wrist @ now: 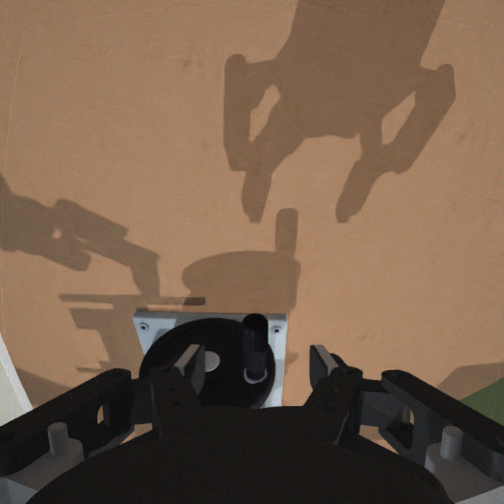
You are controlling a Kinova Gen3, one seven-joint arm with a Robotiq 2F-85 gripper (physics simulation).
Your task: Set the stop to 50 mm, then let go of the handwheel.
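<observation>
A black handwheel point(207, 362) lies flat on a light grey square base plate point(210, 327) low in the wrist view. A black cylindrical crank handle point(255, 347) stands upright on the wheel's right side. My gripper point(257, 357) is open, with its fingertips spread wide; the handle stands between them, and they do not touch it. The left fingertip point(190, 360) is over the wheel face, the right fingertip point(322, 360) is off the plate's right edge. No scale or stop is visible.
The fixture sits on a tan wooden table top. Shadows of the gripper, handle and wheel fall on the wood beyond it. A green patch point(487, 400) shows at the right edge and a pale surface point(10, 390) at the left edge.
</observation>
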